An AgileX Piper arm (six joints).
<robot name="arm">
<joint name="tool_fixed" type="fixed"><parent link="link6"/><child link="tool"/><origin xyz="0 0 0" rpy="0 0 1.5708"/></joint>
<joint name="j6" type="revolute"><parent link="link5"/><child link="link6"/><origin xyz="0 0.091 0" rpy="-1.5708 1.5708 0"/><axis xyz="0 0 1"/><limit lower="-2.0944" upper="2.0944"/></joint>
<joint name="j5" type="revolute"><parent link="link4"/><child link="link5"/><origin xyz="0 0 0" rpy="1.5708 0 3.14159"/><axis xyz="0 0 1"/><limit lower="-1.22" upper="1.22"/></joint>
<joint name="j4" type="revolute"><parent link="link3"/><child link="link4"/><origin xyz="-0.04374 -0.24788 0" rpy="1.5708 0 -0.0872"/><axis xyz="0 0 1"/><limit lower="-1.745" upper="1.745"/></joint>
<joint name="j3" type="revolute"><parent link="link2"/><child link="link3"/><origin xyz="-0.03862 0.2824 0" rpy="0 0 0"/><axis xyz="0 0 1"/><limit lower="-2.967" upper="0"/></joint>
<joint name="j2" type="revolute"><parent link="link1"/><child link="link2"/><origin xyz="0 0 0" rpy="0 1.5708 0"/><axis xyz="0 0 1"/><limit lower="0" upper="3.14"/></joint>
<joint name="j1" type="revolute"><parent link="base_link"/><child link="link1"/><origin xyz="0 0 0.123" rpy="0 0 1.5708"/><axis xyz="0 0 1"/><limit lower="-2.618" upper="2.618"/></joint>
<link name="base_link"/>
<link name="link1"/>
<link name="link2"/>
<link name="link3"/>
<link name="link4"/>
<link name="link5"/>
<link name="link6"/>
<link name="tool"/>
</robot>
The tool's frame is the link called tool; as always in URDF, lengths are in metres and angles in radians.
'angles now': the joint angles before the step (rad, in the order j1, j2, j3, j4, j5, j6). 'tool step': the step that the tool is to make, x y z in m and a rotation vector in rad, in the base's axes. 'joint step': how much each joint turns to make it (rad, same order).
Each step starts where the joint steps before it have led.
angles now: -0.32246, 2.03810, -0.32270, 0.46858, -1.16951, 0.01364
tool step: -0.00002, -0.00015, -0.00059, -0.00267, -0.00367, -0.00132
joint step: 0.00001, 0.00565, -0.00002, 0.00001, -0.00947, 0.00363
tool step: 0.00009, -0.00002, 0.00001, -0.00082, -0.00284, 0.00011
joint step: -0.00002, 0.00118, 0.00003, -0.00095, -0.00367, 0.00214
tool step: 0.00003, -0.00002, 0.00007, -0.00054, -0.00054, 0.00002
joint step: 0.00001, -0.00004, -0.00003, 0.00003, -0.00070, -0.00003
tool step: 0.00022, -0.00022, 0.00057, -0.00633, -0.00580, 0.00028
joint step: 0.00001, 0.00081, 0.00004, -0.00001, -0.00933, 0.00004
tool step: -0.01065, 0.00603, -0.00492, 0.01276, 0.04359, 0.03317
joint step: -0.00003, 0.01061, 0.04457, -0.03288, -0.01089, -0.00003
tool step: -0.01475, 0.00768, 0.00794, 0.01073, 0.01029, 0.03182
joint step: 0.00000, -0.05644, 0.07086, -0.03363, -0.00001, 0.00331
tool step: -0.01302, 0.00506, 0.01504, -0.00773, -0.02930, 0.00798
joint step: 0.00001, -0.09285, 0.06304, -0.00856, -0.00001, 0.00115
